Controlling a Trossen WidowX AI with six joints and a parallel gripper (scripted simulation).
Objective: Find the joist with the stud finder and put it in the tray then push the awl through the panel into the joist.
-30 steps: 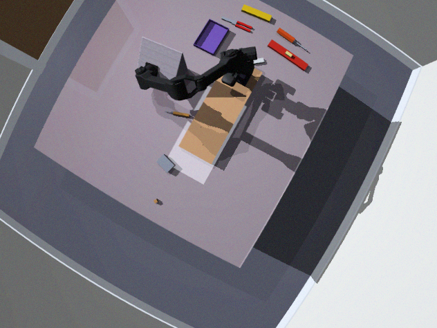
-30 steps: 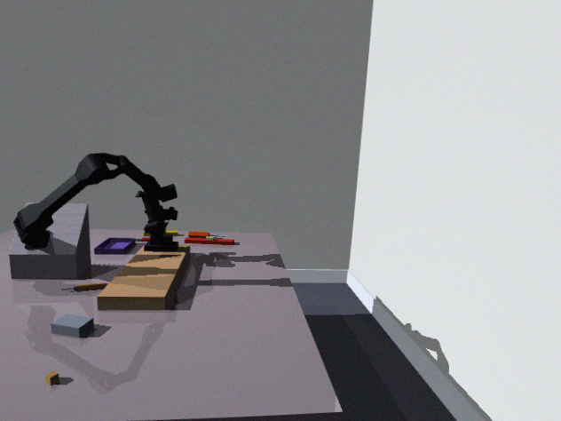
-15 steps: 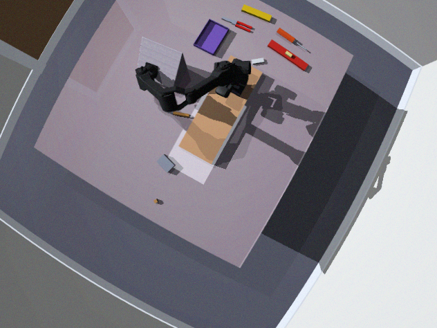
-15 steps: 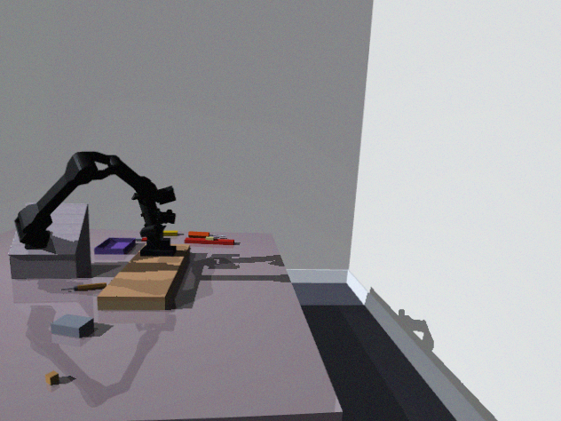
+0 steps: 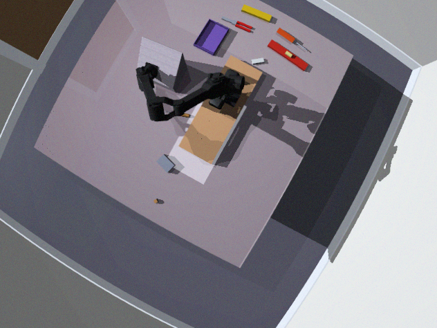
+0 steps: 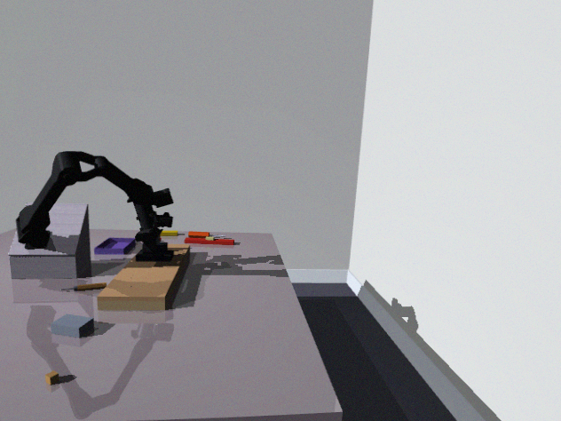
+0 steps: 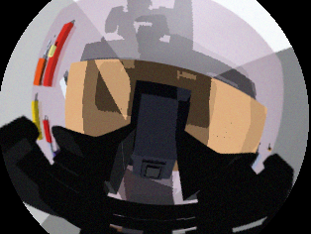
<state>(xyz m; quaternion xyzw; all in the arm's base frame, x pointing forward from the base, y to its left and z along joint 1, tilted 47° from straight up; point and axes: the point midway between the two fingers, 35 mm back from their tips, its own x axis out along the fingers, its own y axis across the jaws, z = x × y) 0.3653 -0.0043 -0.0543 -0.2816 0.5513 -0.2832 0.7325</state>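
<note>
The purple tray lies 200 mm behind my gripper tip, 270 mm to the left of it and 50 mm below it. Also, from my gripper tip: awl: 210 mm behind, 170 mm to the right, 60 mm below; then small white block: 70 mm ahead, 240 mm to the left, 60 mm below; then stud finder: 20 mm behind, 20 mm above.
</note>
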